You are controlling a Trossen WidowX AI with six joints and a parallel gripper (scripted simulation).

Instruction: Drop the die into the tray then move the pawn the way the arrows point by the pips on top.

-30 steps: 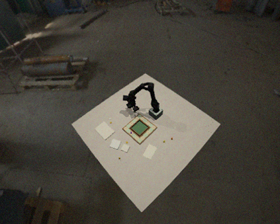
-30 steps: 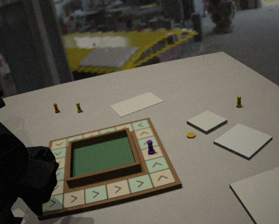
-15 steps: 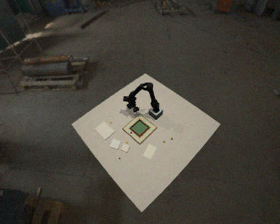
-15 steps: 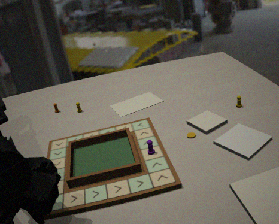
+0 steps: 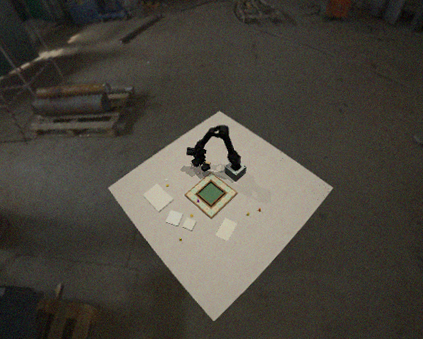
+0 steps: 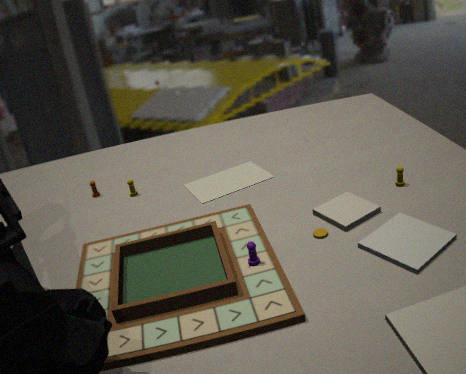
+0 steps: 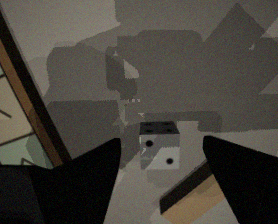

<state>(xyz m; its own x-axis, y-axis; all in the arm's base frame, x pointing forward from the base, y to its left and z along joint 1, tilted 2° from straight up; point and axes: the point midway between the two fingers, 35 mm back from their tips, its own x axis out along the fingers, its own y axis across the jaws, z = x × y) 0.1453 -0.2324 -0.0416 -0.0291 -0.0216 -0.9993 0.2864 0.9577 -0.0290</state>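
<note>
Now: the purple pawn 23 cm ahead of my gripper tip, 20 cm to the left of it and 1 cm above it. The rest, counted from my gripper tip: die 1 cm below; then dice tray 22 cm to the left, 12 cm ahead, 1 cm below; then white card 50 cm to the left, 25 cm ahead, 2 cm below.
</note>
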